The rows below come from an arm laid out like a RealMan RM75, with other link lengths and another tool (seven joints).
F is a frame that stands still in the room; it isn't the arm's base.
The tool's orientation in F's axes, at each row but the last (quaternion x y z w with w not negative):
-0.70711 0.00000 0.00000 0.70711
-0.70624 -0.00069 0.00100 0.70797
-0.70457 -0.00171 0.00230 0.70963
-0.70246 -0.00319 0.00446 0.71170
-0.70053 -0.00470 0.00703 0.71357
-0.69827 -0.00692 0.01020 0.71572
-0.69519 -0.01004 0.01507 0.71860
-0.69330 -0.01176 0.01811 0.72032
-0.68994 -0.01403 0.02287 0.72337
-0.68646 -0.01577 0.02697 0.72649
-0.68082 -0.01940 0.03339 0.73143
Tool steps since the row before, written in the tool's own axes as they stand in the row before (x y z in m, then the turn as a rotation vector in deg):
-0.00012 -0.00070 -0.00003 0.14 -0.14 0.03
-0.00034 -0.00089 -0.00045 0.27 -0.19 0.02
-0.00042 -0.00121 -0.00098 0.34 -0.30 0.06
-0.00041 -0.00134 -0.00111 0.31 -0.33 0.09
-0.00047 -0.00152 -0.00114 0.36 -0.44 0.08
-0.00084 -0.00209 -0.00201 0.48 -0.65 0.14
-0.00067 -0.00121 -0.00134 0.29 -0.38 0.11
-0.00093 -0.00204 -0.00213 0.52 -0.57 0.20
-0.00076 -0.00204 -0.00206 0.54 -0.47 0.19
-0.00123 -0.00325 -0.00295 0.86 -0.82 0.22
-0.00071 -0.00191 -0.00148 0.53 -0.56 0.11
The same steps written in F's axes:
-0.00012 -0.00003 0.00070 0.14 0.03 0.14
-0.00034 -0.00045 0.00089 0.27 0.02 0.19
-0.00041 -0.00099 0.00120 0.34 0.06 0.30
-0.00040 -0.00113 0.00133 0.31 0.09 0.33
-0.00045 -0.00118 0.00150 0.36 0.08 0.44
-0.00078 -0.00208 0.00204 0.48 0.14 0.65
-0.00061 -0.00140 0.00117 0.29 0.11 0.38
-0.00082 -0.00224 0.00196 0.52 0.20 0.57
-0.00062 -0.00219 0.00195 0.54 0.20 0.47
-0.00099 -0.00320 0.00309 0.86 0.23 0.82
-0.00056 -0.00166 0.00181 0.53 0.11 0.56

